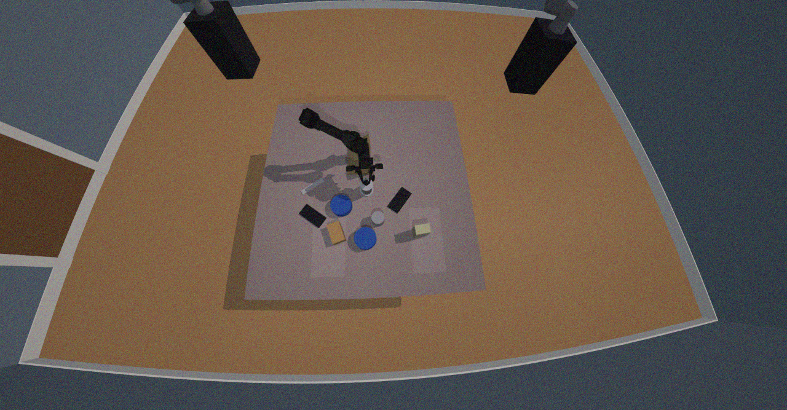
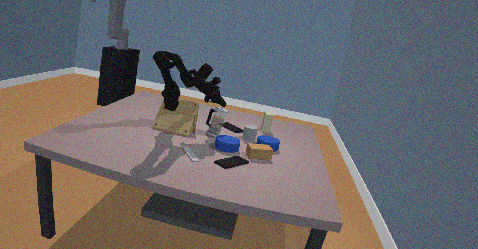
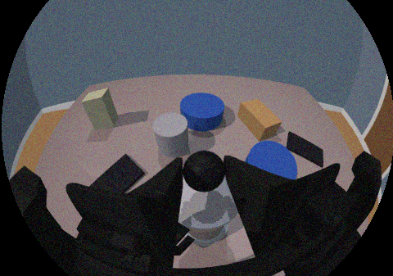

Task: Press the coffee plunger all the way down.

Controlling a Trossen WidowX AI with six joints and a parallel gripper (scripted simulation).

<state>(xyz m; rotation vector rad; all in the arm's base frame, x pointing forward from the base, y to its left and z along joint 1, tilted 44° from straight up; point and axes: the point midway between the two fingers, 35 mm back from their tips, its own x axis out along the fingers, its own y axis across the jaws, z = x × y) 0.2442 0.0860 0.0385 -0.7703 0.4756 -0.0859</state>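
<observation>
Now: gripper tip 40 mm past the coffee press and 90 mm above it. From my gripper tip the other things lie so: grey bar 50 mm behind, 350 mm to the right, 170 mm below; grey cylinder 150 mm ahead, 60 mm to the left, 140 mm below; pale yellow box 220 mm ahead, 300 mm to the left, 120 mm below.
</observation>
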